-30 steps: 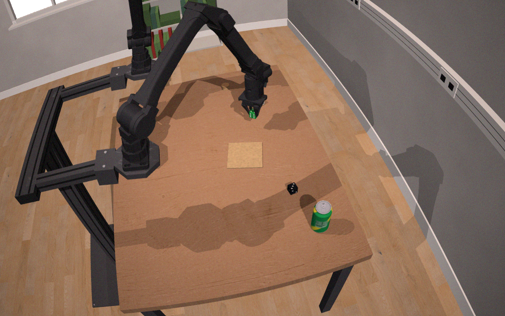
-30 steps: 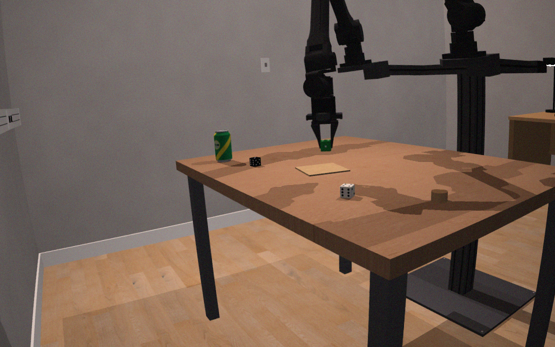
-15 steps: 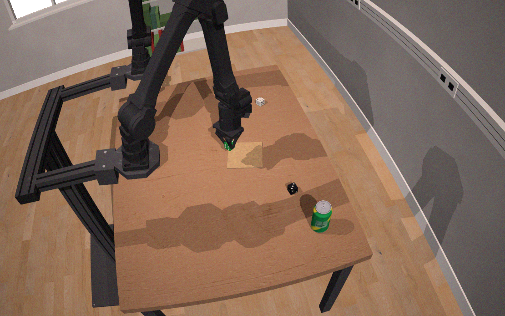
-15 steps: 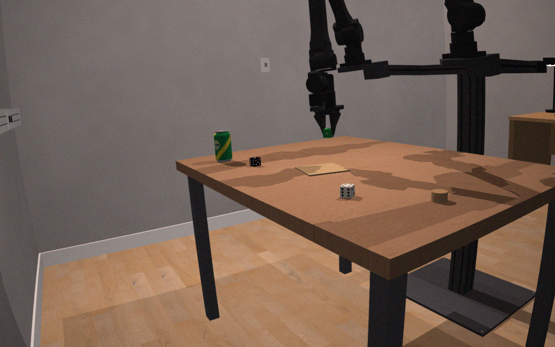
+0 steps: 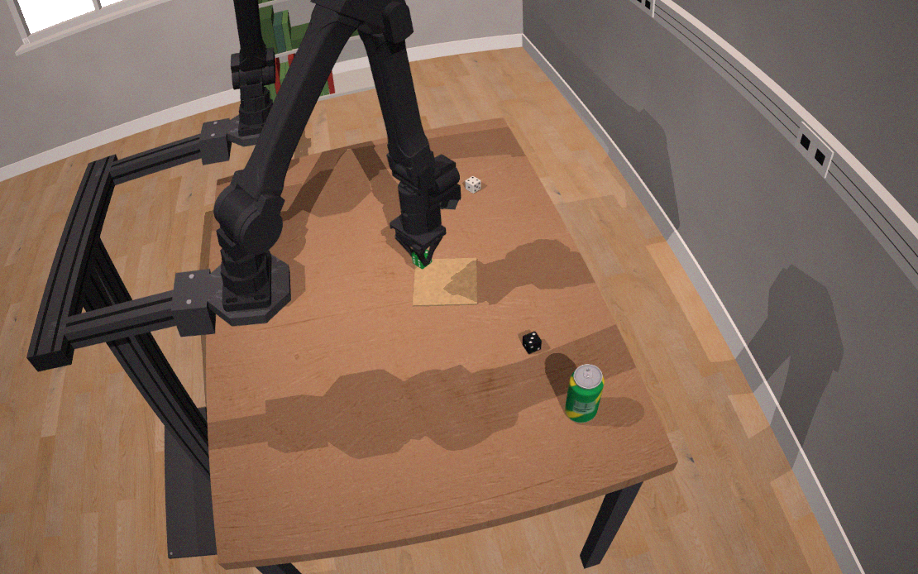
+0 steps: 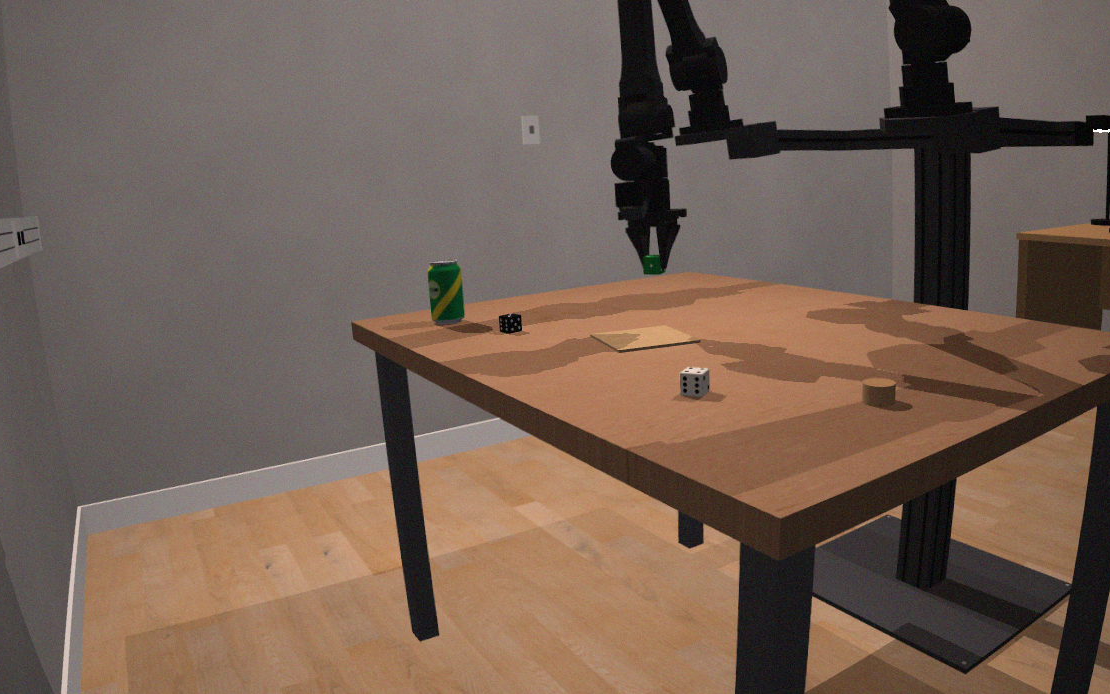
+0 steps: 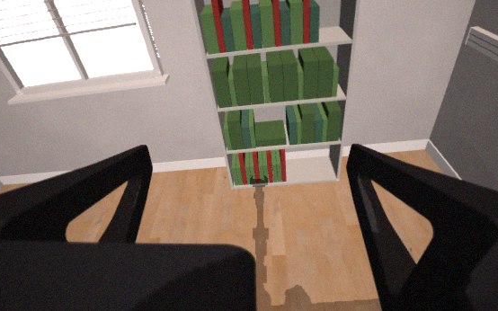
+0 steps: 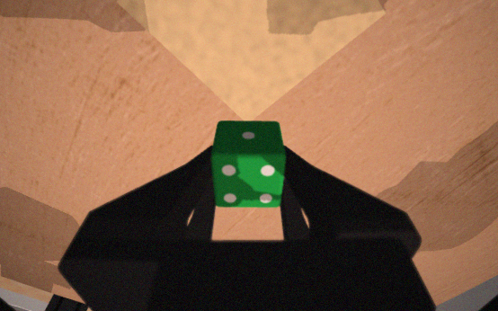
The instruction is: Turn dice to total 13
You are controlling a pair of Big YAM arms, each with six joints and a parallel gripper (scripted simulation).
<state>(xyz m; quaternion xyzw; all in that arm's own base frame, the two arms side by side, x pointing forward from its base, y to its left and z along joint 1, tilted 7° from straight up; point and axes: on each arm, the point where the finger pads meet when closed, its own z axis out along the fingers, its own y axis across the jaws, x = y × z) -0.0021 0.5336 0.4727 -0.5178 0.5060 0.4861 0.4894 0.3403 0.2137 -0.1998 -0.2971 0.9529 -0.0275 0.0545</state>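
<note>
The mat is 50 mm ahead of my right hand, 30 mm to the left of it and 110 mm below it. Also, from my right hand: green die (right at my right hand); small wooden cylinder (50 mm ahead, 520 mm to the left, 100 mm below).
</note>
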